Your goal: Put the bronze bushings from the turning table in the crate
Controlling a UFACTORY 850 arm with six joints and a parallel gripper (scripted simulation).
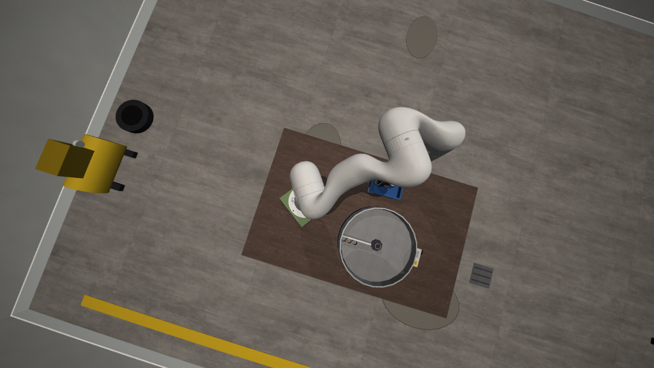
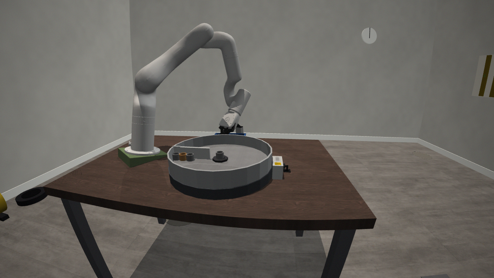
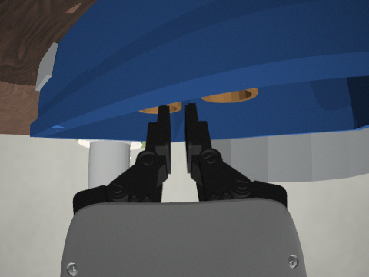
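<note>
My gripper is now 40 mm short of the blue crate and 30 mm above it. The rest, counted from my hand: grey turning table: 350 mm to the right.
</note>
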